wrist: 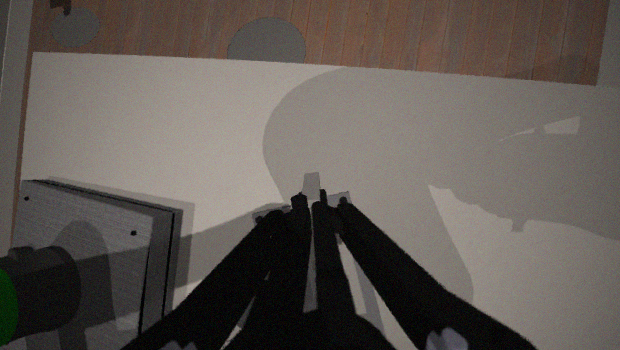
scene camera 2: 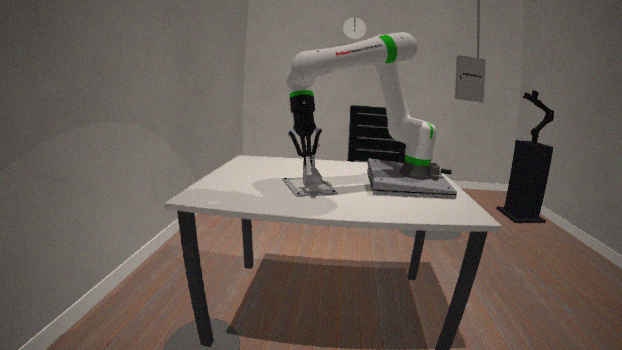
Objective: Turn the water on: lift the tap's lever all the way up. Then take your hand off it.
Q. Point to a grey tap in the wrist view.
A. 347, 260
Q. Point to a base plate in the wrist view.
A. At 373, 315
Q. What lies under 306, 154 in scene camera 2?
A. My gripper.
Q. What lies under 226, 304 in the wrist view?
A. My gripper.
